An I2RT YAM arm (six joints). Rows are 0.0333 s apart.
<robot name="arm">
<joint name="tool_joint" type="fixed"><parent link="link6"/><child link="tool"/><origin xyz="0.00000 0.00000 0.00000" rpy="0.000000 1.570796 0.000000"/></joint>
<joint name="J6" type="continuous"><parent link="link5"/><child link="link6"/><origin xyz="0.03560 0.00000 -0.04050"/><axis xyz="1 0 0"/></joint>
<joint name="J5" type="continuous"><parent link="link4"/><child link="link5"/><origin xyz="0.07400 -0.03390 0.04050"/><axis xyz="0 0 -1"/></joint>
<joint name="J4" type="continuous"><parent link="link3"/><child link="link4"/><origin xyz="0.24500 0.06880 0.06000"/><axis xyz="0 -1 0"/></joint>
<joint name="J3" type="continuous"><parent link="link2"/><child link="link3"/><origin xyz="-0.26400 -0.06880 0.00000"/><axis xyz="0 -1 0"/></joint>
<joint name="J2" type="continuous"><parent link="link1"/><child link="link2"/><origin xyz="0.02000 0.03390 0.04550"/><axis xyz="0 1 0"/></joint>
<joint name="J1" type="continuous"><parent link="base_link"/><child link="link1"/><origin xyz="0.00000 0.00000 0.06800"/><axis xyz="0 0 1"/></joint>
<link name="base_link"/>
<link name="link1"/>
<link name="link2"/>
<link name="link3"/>
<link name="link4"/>
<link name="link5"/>
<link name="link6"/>
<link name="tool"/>
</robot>
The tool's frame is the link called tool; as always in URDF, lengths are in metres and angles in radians. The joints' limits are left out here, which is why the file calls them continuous.
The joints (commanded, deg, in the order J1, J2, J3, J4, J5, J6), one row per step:
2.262 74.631 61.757 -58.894 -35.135 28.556
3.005 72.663 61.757 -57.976 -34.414 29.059
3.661 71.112 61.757 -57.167 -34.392 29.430
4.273 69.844 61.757 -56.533 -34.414 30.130
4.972 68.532 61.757 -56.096 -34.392 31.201
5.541 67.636 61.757 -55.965 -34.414 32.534
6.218 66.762 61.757 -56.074 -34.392 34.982
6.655 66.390 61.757 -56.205 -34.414 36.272
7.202 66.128 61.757 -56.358 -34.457 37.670
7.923 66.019 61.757 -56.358 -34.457 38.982
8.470 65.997 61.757 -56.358 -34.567 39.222
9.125 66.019 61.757 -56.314 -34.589 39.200
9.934 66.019 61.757 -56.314 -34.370 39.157
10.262 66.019 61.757 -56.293 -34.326 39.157
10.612 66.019 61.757 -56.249 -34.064 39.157
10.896 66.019 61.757 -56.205 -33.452 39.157
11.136 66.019 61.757 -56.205 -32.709 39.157
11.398 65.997 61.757 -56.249 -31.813 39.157
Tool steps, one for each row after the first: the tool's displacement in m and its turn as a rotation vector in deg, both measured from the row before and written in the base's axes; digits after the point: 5 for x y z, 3 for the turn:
-0.00438 0.00245 0.00762 -0.420 -2.621 0.111
-0.00366 0.00240 0.00620 0.221 -2.141 0.364
-0.00325 0.00220 0.00503 0.362 -1.485 0.095
-0.00391 0.00240 0.00498 0.462 -1.110 -0.103
-0.00309 0.00192 0.00324 0.553 -0.224 -0.395
-0.00353 0.00220 0.00290 0.877 0.712 -1.108
-0.00178 0.00146 0.00115 0.478 0.545 -0.483
-0.00156 0.00188 0.00076 0.514 0.749 -0.438
-0.00097 0.00257 0.00037 0.442 0.698 -0.222
-0.00058 0.00202 0.00011 0.175 0.140 0.429
-0.00046 0.00239 -0.00003 0.015 -0.033 0.682
-0.00072 0.00280 -0.00007 -0.201 -0.058 0.732
-0.00028 0.00116 0.00001 -0.034 -0.027 0.306
-0.00022 0.00114 -0.00004 -0.216 -0.085 0.221
-0.00006 0.00074 -0.00014 -0.515 -0.143 -0.017
-0.00005 0.00050 -0.00022 -0.635 -0.124 -0.126
-0.00018 0.00048 -0.00022 -0.769 -0.131 -0.180

